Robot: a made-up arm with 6 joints. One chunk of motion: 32 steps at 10 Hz.
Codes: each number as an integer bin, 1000 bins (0 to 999) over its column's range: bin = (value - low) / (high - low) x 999, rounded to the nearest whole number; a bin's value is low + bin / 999 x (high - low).
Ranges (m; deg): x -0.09..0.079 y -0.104..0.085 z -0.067..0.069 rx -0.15..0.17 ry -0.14..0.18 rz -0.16..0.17
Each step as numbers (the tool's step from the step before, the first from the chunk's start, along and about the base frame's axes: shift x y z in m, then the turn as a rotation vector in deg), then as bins.
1 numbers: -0.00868 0.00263 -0.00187 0.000 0.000 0.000
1 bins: 481 564 478 468 437 484
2 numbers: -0.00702 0.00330 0.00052 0.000 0.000 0.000
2 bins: 491 567 496 468 437 484
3 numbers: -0.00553 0.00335 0.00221 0.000 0.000 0.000
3 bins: 499 567 508 468 437 484
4 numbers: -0.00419 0.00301 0.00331 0.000 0.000 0.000
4 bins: 507 566 516 468 437 484
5 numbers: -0.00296 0.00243 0.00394 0.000 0.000 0.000
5 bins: 515 563 521 468 437 484
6 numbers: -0.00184 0.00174 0.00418 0.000 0.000 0.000
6 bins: 521 559 523 468 437 484
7 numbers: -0.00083 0.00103 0.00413 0.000 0.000 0.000
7 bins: 527 555 522 468 437 484
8 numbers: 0.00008 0.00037 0.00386 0.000 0.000 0.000
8 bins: 532 552 521 468 437 484
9 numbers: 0.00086 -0.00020 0.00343 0.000 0.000 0.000
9 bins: 537 549 517 468 437 484
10 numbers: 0.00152 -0.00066 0.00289 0.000 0.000 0.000
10 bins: 541 546 513 468 437 484
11 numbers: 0.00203 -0.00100 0.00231 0.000 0.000 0.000
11 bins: 544 544 509 468 437 484
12 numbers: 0.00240 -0.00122 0.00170 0.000 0.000 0.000
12 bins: 546 543 505 468 437 484
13 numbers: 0.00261 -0.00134 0.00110 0.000 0.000 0.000
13 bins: 547 543 500 468 437 484
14 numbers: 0.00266 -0.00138 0.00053 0.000 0.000 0.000
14 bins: 548 542 496 468 437 484
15 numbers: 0.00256 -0.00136 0.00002 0.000 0.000 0.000
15 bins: 547 543 492 468 437 484
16 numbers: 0.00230 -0.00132 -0.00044 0.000 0.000 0.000
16 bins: 546 543 489 468 437 484
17 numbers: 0.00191 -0.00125 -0.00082 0.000 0.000 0.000
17 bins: 543 543 486 468 437 484
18 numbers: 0.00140 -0.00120 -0.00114 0.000 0.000 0.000
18 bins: 540 543 484 468 437 484
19 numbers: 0.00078 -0.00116 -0.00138 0.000 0.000 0.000
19 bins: 537 544 482 468 437 484
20 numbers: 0.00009 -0.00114 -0.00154 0.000 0.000 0.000
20 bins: 533 544 481 468 437 484
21 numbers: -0.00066 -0.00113 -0.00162 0.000 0.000 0.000
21 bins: 528 544 480 468 437 484
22 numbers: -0.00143 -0.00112 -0.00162 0.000 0.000 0.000
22 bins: 524 544 480 468 437 484
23 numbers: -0.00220 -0.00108 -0.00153 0.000 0.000 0.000
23 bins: 519 544 481 468 437 484
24 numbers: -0.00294 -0.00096 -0.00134 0.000 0.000 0.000
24 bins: 515 545 482 468 437 484
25 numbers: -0.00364 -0.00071 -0.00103 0.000 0.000 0.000
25 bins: 510 546 485 468 437 484
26 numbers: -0.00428 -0.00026 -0.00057 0.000 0.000 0.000
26 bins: 507 548 488 468 437 484
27 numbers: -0.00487 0.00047 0.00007 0.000 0.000 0.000
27 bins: 503 552 493 468 437 484
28 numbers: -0.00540 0.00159 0.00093 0.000 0.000 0.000
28 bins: 500 558 499 468 437 484
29 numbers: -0.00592 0.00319 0.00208 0.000 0.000 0.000
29 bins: 497 567 507 468 437 484
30 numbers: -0.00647 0.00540 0.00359 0.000 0.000 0.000
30 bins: 494 578 519 468 437 484
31 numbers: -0.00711 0.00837 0.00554 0.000 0.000 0.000
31 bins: 490 594 533 468 437 484
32 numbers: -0.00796 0.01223 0.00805 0.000 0.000 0.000
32 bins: 485 614 551 468 437 484
